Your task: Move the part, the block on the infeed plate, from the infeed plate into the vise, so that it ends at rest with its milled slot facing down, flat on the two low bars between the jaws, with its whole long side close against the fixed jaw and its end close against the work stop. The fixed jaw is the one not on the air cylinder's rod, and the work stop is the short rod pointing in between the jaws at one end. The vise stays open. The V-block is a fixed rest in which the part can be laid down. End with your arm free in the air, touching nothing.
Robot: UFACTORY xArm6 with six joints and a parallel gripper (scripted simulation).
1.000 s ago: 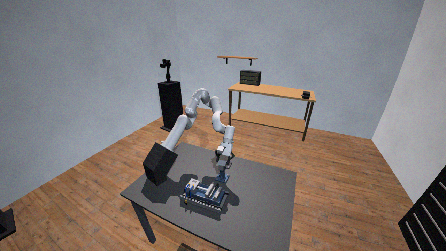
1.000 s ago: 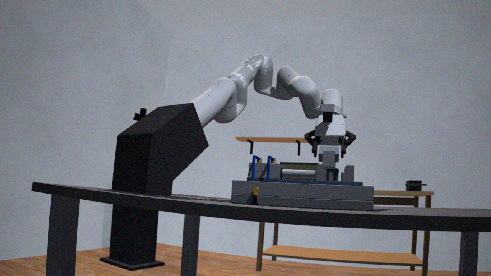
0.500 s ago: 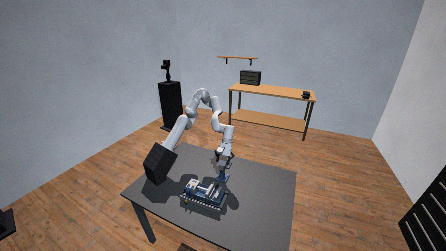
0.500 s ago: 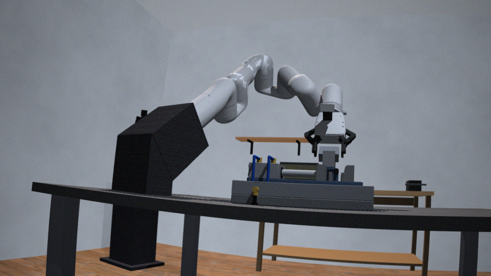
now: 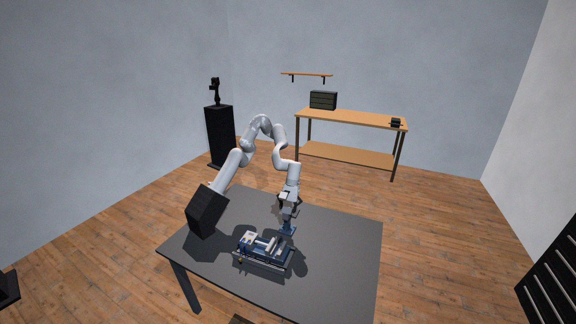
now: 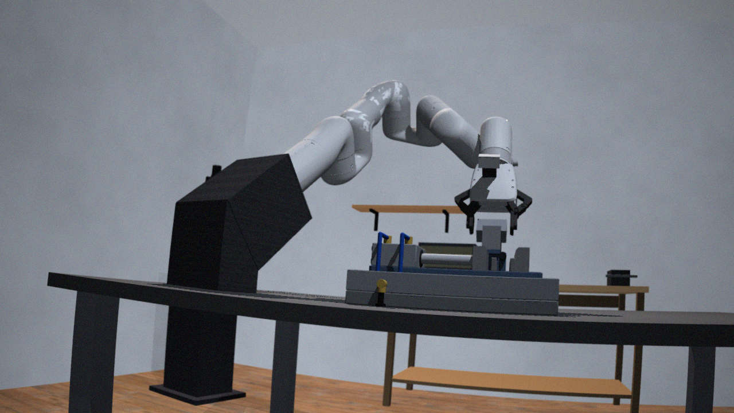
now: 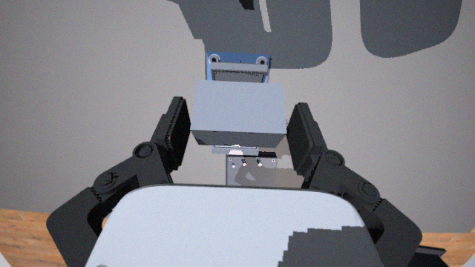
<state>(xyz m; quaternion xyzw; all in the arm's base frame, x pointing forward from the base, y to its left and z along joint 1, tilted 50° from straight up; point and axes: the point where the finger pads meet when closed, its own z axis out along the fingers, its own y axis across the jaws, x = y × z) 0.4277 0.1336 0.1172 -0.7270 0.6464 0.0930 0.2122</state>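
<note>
The part lies 1 cm below my hand. Round my hand: moving jaw (4 cm ahead, 23 cm to the right, 9 cm below); then work stop (6 cm ahead, 17 cm to the right, 8 cm below); then fixed jaw (10 cm ahead, 21 cm to the right, 9 cm below).
</note>
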